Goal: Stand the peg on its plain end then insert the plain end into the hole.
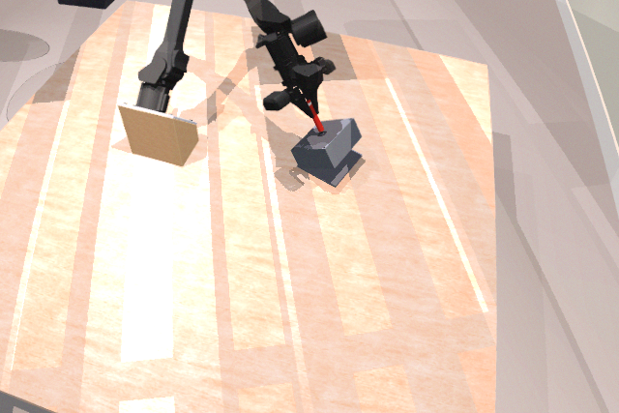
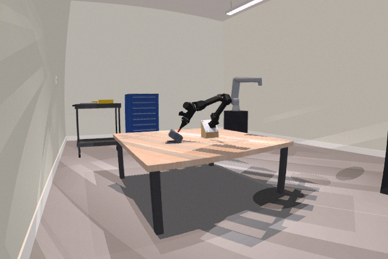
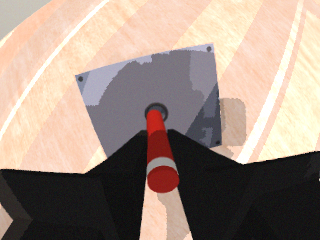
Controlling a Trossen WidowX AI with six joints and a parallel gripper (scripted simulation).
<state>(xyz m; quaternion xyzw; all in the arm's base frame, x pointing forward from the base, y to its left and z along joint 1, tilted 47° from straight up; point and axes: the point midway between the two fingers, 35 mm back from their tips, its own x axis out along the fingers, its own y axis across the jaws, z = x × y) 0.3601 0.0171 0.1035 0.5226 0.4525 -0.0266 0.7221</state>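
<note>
Now: the red peg 1 cm behind my gripper tip and 1 cm above it. Round my gripper tip: grey sloped panel: 4 cm ahead, 2 cm to the right, 6 cm below.
</note>
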